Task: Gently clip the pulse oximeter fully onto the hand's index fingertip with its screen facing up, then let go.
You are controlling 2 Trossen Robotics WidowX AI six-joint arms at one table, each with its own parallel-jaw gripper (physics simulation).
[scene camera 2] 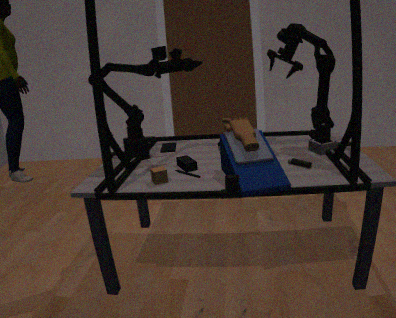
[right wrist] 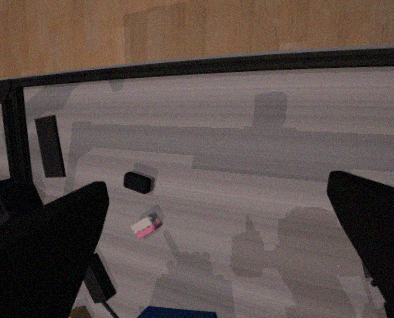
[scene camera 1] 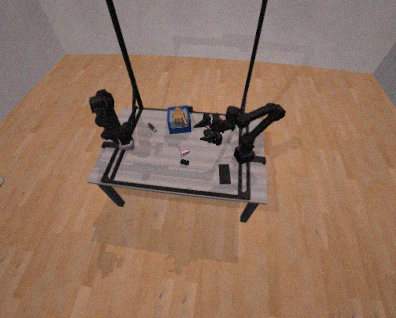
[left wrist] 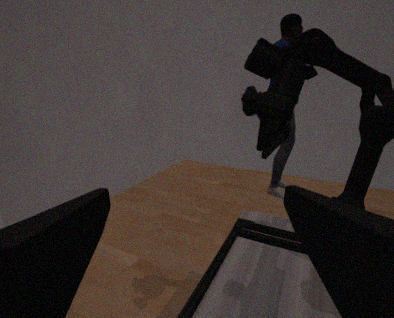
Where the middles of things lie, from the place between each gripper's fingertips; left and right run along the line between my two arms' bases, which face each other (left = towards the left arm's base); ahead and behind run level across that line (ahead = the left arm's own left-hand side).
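There's a grey pad on blue block (scene camera 2: 266, 177), and it's well below my left hand, a long way behind it and a good way to the right of it.
For my right hand, the grey pad on blue block is well below it, far behind it and a good bit to the left of it.
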